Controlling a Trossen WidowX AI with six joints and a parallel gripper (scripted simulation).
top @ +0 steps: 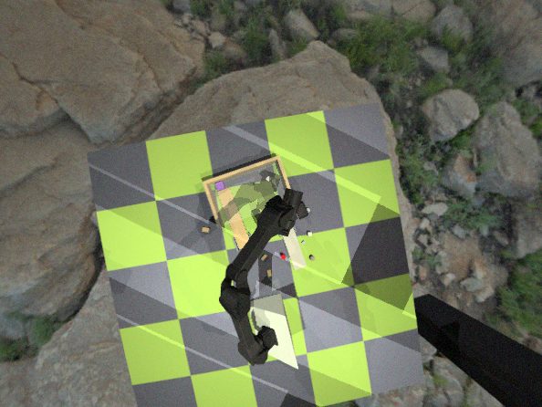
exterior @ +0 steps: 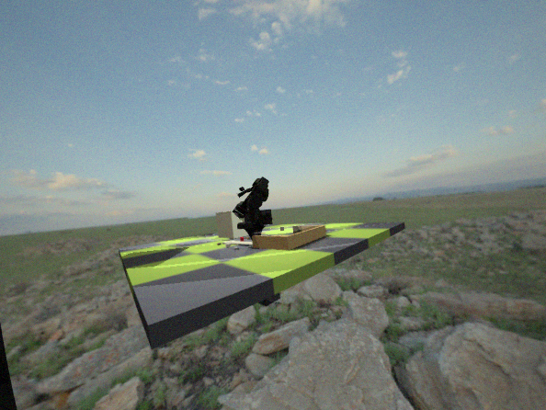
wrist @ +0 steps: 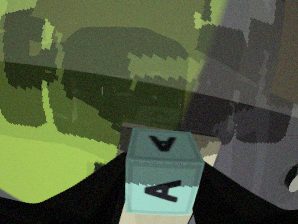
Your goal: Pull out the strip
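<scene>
The red piece lies 16 cm behind my gripper tip and 3 cm to the left of it. Also, from my gripper tip: pale strip 11 cm behind, 1 cm to the right, 1 cm below; labelled cube 1 cm above.
</scene>
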